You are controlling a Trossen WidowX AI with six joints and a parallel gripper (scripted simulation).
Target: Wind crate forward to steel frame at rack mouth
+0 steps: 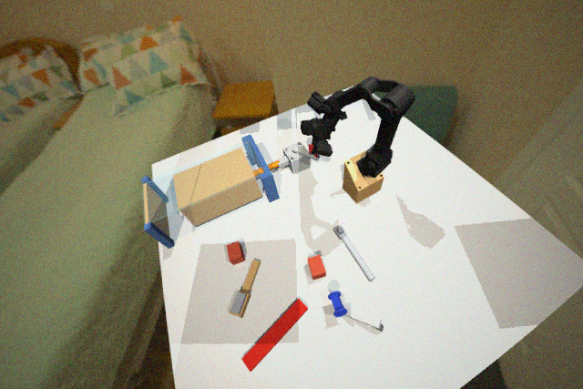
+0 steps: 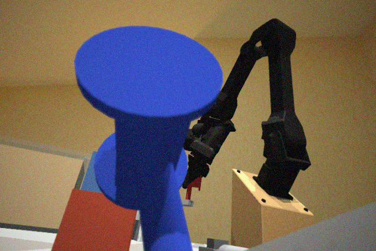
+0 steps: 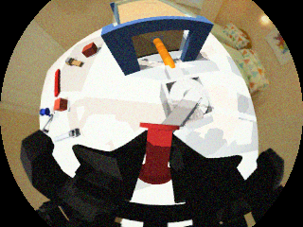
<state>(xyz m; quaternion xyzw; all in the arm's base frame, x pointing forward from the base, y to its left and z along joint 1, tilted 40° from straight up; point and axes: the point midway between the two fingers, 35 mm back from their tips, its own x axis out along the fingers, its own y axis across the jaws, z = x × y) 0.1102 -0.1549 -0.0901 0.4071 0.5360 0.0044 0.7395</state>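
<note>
My gripper tip is now 2 cm short of the grey winch, 9 cm to the left of it and 10 cm above it. The rest, counted from my gripper tip: winch drum 4 cm ahead, 8 cm to the right, 10 cm below; then grey crank arm 3 cm to the right, 3 cm below; then red grip 1 cm behind, 1 cm to the left.
</note>
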